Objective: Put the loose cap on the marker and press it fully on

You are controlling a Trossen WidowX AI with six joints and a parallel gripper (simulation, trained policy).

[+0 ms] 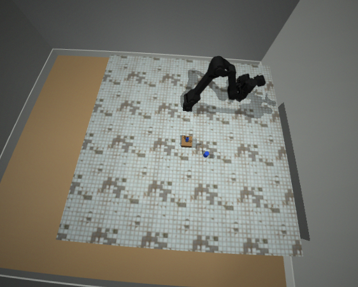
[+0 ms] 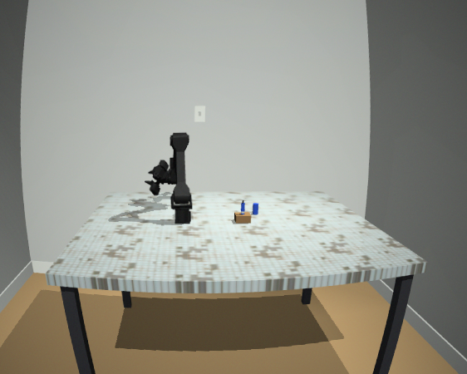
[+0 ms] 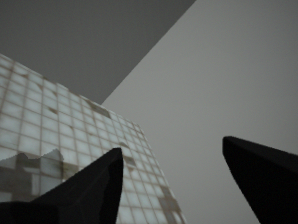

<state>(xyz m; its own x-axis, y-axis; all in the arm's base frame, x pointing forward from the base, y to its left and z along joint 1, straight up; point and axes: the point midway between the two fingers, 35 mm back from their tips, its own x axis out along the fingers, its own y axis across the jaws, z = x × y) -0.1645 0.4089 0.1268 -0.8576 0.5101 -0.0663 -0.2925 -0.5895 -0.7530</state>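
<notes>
Now: gripper tip 53 cm short of the blue cap, 30 cm to the left of it and 10 cm above it. The rest, counted from my gripper tip: holder block (46 cm ahead, 42 cm to the right, 11 cm below).
</notes>
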